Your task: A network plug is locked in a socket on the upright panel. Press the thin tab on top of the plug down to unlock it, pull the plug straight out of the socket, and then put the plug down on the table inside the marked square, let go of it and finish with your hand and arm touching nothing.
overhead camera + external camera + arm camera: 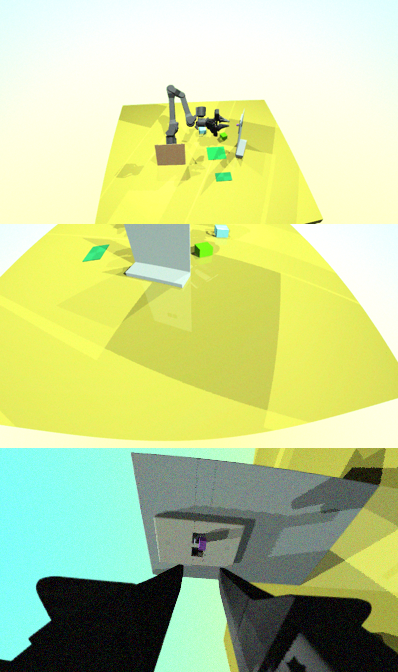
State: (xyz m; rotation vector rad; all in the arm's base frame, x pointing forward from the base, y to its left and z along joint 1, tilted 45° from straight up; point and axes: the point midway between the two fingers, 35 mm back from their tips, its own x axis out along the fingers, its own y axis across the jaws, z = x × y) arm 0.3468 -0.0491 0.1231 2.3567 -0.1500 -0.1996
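My gripper tip is 60 mm short of the network plug and 30 mm to the left of it. Round my gripper tip: green marked square 200 mm below, 90 mm behind, 60 mm to the right; then socket plate 80 mm ahead, 70 mm below, 30 mm to the right.
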